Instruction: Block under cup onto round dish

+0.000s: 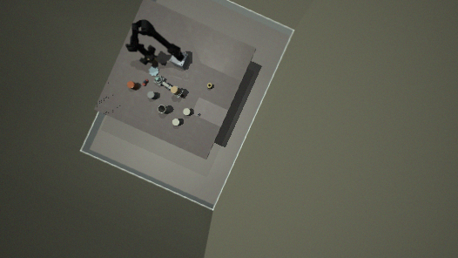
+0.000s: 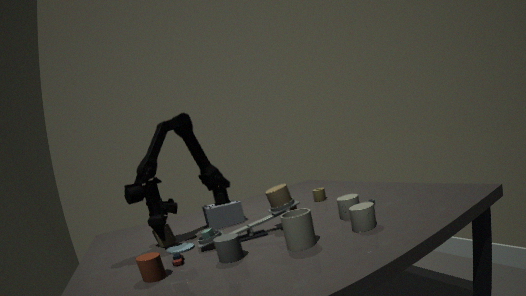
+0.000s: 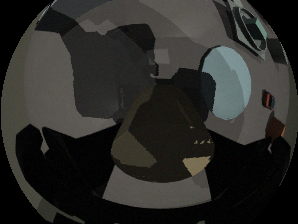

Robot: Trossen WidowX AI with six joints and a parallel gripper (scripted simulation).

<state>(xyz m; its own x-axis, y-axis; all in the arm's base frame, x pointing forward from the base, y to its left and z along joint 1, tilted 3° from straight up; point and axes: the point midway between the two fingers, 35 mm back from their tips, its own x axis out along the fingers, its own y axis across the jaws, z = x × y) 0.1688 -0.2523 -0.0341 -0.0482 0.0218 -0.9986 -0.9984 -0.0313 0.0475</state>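
Now: gripper tip 17 cm to the right of the teal block, 14 cm short of it and 1 cm below it. The rest, counted from my gripper tip: red piece: 24 cm ahead, 6 cm to the left, 1 cm below; light blue round dish: 9 cm ahead, 6 cm to the left, 2 cm below; orange cylinder: 33 cm ahead, 2 cm to the right, 1 cm above.
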